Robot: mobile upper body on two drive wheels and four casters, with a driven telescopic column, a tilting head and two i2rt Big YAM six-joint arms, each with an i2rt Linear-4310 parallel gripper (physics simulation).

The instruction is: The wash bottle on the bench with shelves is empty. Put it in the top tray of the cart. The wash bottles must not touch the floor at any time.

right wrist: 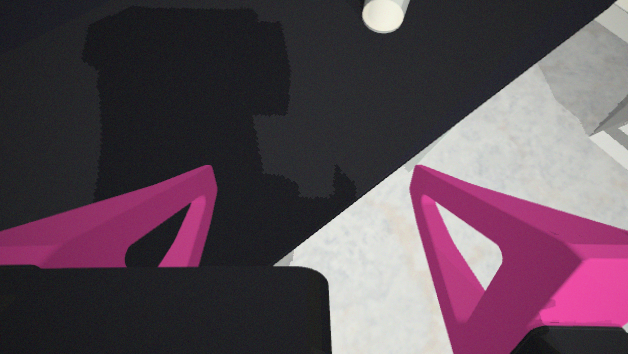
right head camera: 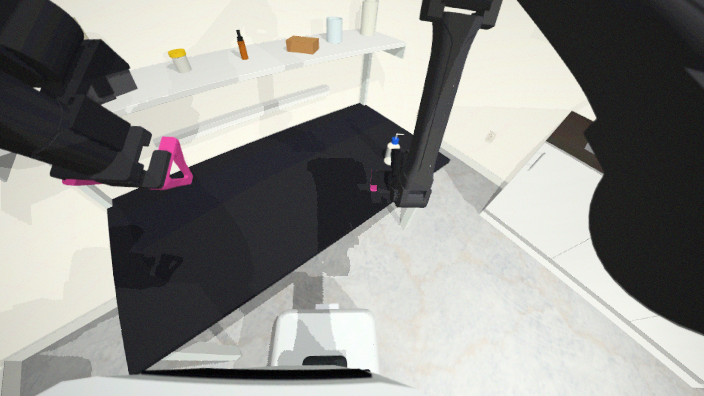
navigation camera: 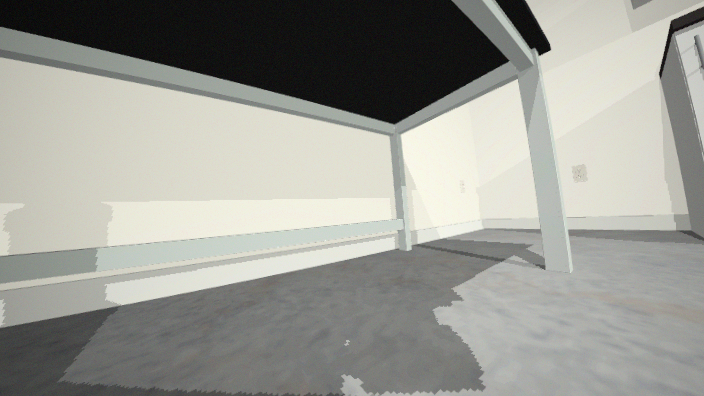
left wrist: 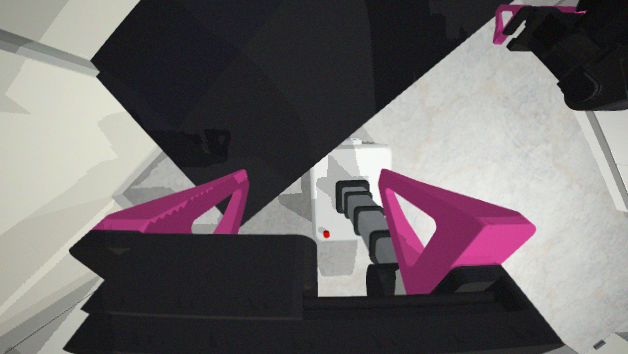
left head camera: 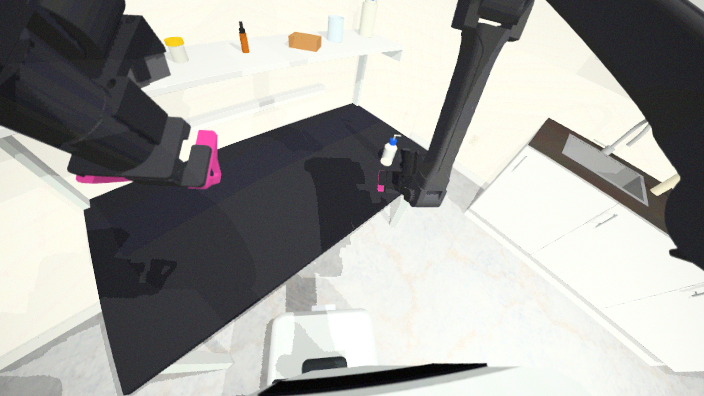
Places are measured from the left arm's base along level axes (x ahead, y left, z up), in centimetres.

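Pixels of known places: left gripper, fingertip midpoint: (right head camera: 162, 178) (left wrist: 313, 176) (left head camera: 184, 176); right gripper, fingertip midpoint: (right wrist: 313, 176) (left wrist: 518, 9) (left head camera: 391, 177).
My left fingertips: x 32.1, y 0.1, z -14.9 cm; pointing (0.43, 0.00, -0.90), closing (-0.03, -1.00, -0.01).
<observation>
For each thing: its middle in the pictures, then the offset to it from my left fingertips. Level surfaces: height alone.
- wash bottle, body centre: (right head camera: 394, 147) (left head camera: 391, 148) dy -55.5, dx +61.8, dz -41.2 cm
- black bench top, surface height: dz -49.9 cm
- yellow-lidded jar, body centre: (left head camera: 177, 50) (right head camera: 180, 61) dy +25.1, dx +53.8, dz -1.2 cm
- amber bottle, body centre: (left head camera: 243, 37) (right head camera: 241, 44) dy +7.8, dx +64.9, dz +0.4 cm
- brown block, body centre: (left head camera: 305, 41) (right head camera: 302, 44) dy -12.3, dx +76.4, dz -2.2 cm
- pale blue cup, body centre: (left head camera: 335, 28) (right head camera: 334, 30) dy -24.5, dx +91.5, dz +0.3 cm
- tall bottle, body centre: (right head camera: 369, 13) (left head camera: 368, 15) dy -41.1, dx +108.8, dz +4.7 cm
- sink counter, surface height: dz -35.1 cm
The wash bottle (left head camera: 387, 154) (right head camera: 389, 151), white with a blue cap and bent spout, stands upright near the right end of the black bench top (left head camera: 210, 240) (right head camera: 215, 250). Its white base end (right wrist: 383, 17) shows at the top edge of the right wrist view. My right gripper (left head camera: 392, 182) (right wrist: 313, 176) is open and empty beside the bottle, on the near side, with the bottle beyond its fingertips. In the head views its arm hides part of it. My left gripper (left head camera: 152, 176) (right head camera: 122, 180) (left wrist: 313, 176) is open and empty over the bench's left part. The cart does not show in these views.
A shelf (left head camera: 270, 60) (right head camera: 270, 70) above the bench holds a yellow-lidded jar (left head camera: 177, 50), an amber bottle (left head camera: 244, 42), a brown block (left head camera: 304, 42), a pale blue cup (left head camera: 335, 29) and a tall bottle (left head camera: 368, 19). A sink counter (left head camera: 552, 137) is at the right. Bench legs (navigation camera: 547, 175) stand below.
</observation>
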